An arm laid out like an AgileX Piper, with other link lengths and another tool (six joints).
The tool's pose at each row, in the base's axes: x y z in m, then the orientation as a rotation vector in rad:
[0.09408, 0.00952, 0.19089, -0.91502, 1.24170, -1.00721]
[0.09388, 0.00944, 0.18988, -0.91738, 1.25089, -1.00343]
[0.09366, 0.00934, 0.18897, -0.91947, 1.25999, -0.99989]
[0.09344, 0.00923, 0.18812, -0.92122, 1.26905, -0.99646]
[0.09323, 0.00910, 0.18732, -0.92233, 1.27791, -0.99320]
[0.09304, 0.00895, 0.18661, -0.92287, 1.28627, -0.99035]
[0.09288, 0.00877, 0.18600, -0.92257, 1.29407, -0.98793]
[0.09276, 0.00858, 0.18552, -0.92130, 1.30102, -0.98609]
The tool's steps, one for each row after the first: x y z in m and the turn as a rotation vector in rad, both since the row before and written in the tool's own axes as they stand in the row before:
[0.00038, 0.00091, -0.00031, -0.00770, 0.00434, 0.00263]
[0.00037, 0.00081, -0.00031, -0.00740, 0.00446, 0.00260]
[0.00036, 0.00075, -0.00030, -0.00713, 0.00457, 0.00270]
[0.00037, 0.00070, -0.00028, -0.00656, 0.00465, 0.00292]
[0.00036, 0.00061, -0.00025, -0.00579, 0.00462, 0.00290]
[0.00036, 0.00051, -0.00020, -0.00481, 0.00460, 0.00302]
[0.00033, 0.00038, -0.00015, -0.00355, 0.00447, 0.00309]

